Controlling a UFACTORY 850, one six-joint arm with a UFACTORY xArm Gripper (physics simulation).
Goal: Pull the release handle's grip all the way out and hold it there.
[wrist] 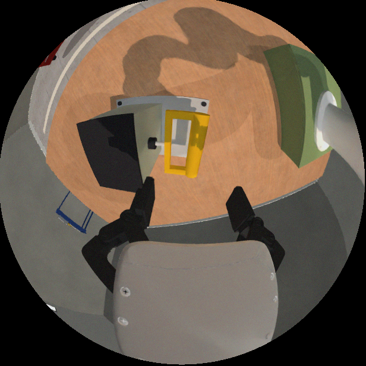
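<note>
The release handle's yellow grip (198, 145) is a rectangular frame with a thick outer bar, near the middle of the wrist view. A short thin rod with a black collar (152, 143) joins it to the right side of a housing (111, 150) with a black top and pale sides. The housing stands on a light grey base plate (187, 103) with dark bolts at its corners. My gripper (194, 191) is open, with its two black fingers wide apart. It is below the grip in the view, apart from it, and the left fingertip appears close to the housing's lower corner.
A green block (291, 110) stands at the right, with a white round flange (326, 121) and a pale cylinder (347, 132) at its side. The wooden table (240, 175) ends in a curved edge below. A blue-framed object (72, 220) shows at lower left, beyond the table.
</note>
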